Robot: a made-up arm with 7 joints.
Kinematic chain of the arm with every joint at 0, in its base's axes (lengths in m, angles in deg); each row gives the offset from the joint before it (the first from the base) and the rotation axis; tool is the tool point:
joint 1: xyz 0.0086 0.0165 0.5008 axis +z
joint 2: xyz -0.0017 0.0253 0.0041 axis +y
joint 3: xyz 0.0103 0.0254 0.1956 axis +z
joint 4: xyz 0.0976 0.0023 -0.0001 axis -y
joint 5: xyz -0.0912 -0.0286 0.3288 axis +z
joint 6: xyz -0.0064 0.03 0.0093 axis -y
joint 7: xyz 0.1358 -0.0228 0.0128 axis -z
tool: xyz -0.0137 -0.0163 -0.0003
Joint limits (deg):
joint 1: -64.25..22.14
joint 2: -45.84..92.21
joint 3: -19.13..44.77
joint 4: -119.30..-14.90
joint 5: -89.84..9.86
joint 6: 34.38..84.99
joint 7: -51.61..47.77
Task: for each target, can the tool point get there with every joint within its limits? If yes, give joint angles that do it. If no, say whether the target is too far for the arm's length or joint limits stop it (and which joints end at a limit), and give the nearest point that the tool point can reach.
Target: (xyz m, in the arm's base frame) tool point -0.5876 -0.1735 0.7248
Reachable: no: joint limits stop it (at a limit: joint 2, joint 3, joint 4, joint 5, joint 6, joint 7) | nearest point -0.3945 -0.1120 0.9970 | short by 0.339 m
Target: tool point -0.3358 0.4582 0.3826
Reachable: no: joint limits stop it (at a limit: joint 1, joint 2, joint 3, joint 4, joint 5, joint 6, joint 7) | nearest point -0.1420 0.3580 0.1610 | short by 0.311 m
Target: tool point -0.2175 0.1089 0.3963
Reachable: no: joint limits stop it (at a limit: joint 1, joint 2, joint 3, joint 4, joint 5, joint 6, joint 7) | nearest point -0.1644 0.3371 0.1502 | short by 0.340 m
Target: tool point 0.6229 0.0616 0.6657
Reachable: yes | joints 9.90 12.37 -6.58 -89.43 -43.26 74.58 -27.91
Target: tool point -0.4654 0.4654 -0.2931
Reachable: no: too far | nearest point -0.1141 0.3607 0.0325 | short by 0.490 m
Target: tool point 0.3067 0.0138 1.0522
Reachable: yes | joints 0.55 -33.24 -2.81 -86.22 -10.78 69.13 32.74
